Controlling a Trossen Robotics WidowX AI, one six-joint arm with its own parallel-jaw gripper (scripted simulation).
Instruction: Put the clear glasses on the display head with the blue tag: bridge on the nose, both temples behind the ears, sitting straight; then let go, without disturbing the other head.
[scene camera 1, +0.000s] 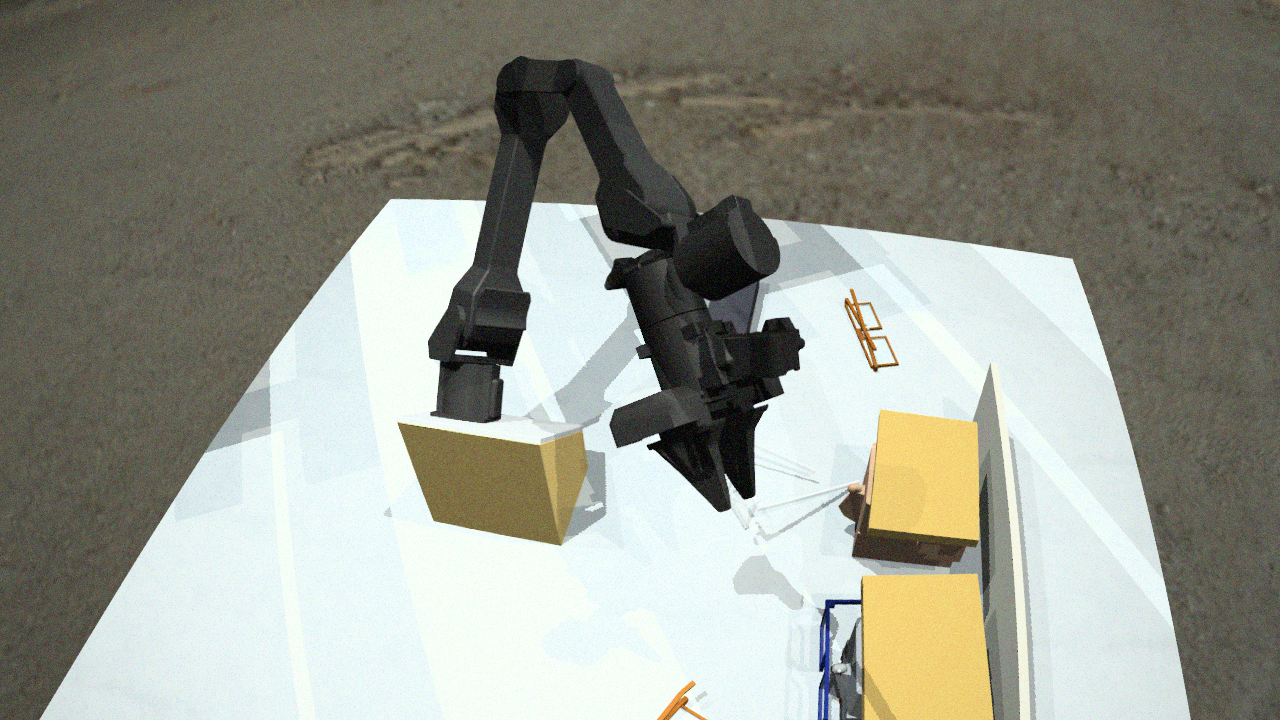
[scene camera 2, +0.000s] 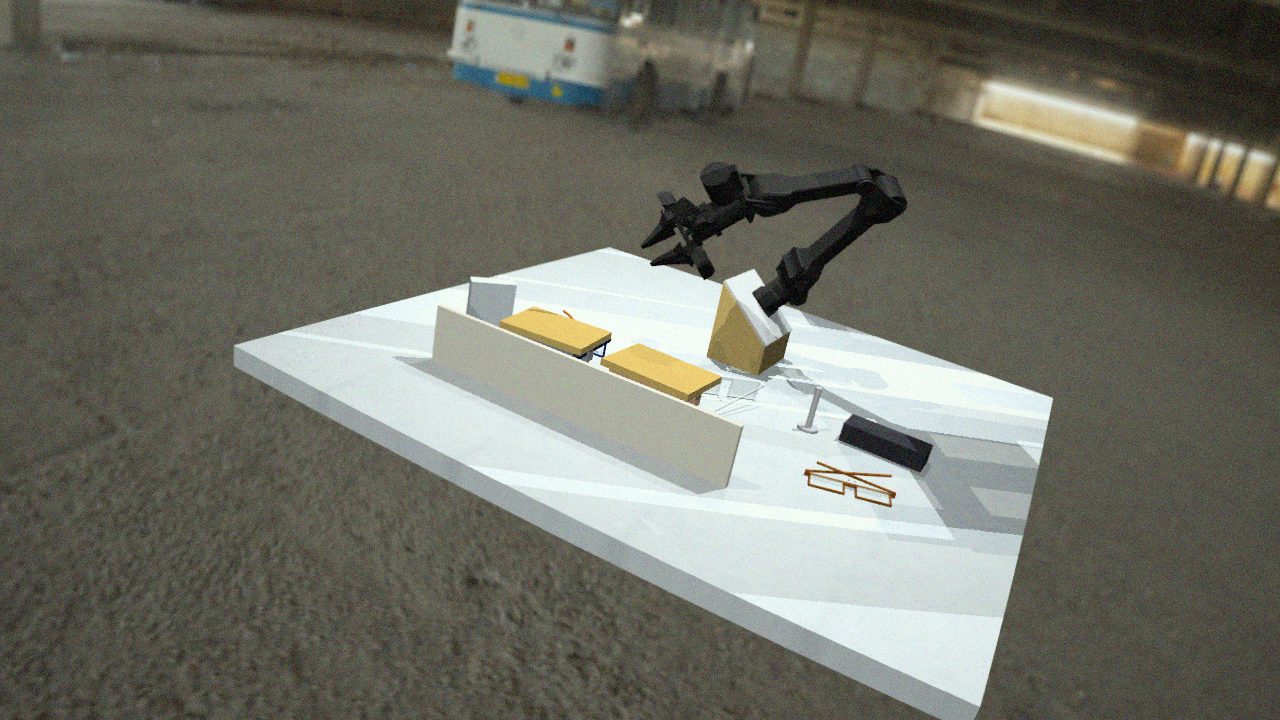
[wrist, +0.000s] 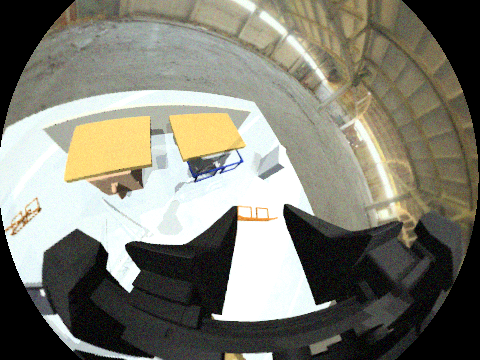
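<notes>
You've got the gripper (scene camera 1: 737, 504) (scene camera 2: 646, 255) (wrist: 260, 209) visible in scene camera 1, scene camera 2 and the wrist view. There's a black box (scene camera 1: 738, 308) (scene camera 2: 905, 450) that shows in both scene cameras. A skin-coloured display head (scene camera 1: 919, 503) (scene camera 2: 639, 363) (wrist: 111, 154) can be seen in those and in the wrist view too, and then there's a long upright wall (scene camera 1: 1004, 622).
</notes>
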